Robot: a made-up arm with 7 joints.
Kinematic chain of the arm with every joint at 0, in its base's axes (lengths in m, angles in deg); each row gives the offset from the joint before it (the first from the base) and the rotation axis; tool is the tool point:
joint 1: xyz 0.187 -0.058 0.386 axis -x
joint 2: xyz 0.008 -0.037 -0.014 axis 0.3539 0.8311 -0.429
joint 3: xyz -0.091 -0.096 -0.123 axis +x
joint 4: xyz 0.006 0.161 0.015 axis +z
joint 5: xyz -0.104 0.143 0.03 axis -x
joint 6: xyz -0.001 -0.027 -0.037 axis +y
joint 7: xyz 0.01 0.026 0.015 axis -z
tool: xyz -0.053 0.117 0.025
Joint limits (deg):
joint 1: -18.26..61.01
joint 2: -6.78..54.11
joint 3: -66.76..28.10
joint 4: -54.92..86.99
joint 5: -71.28..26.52
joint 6: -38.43..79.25
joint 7: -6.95..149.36
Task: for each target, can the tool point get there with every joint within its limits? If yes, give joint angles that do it. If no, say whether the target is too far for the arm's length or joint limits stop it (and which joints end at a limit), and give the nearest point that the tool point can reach.
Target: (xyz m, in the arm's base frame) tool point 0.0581 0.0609 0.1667
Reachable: yes | joints 23.24 17.15 -33.77 18.94 -45.23 -21.89 99.75
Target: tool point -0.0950 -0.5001 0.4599
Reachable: no: joint limits stop it (at a limit: joint 1, joint 2, joint 3, joint 6) | nearest point -0.0661 -0.4404 0.4070 | short by 0.085 m
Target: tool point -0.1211 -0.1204 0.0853
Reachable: yes | joints 54.56 21.47 -50.88 46.42 -29.33 17.74 63.78
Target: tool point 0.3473 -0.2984 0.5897
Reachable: no: joint limits stop it (at a limit: joint 1, joint 2, joint 3, joint 5, joint 6) | nearest point 0.3108 -0.1078 0.5626 | short by 0.196 m
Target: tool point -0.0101 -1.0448 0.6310
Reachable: no: too far | nearest point 0.0230 -0.5322 0.3054 | short by 0.608 m
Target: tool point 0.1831 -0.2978 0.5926
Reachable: no: joint limits stop it (at a limit: joint 1, joint 2, joint 3, joint 5, joint 6) | nearest point 0.1149 -0.1606 0.6010 | short by 0.153 m
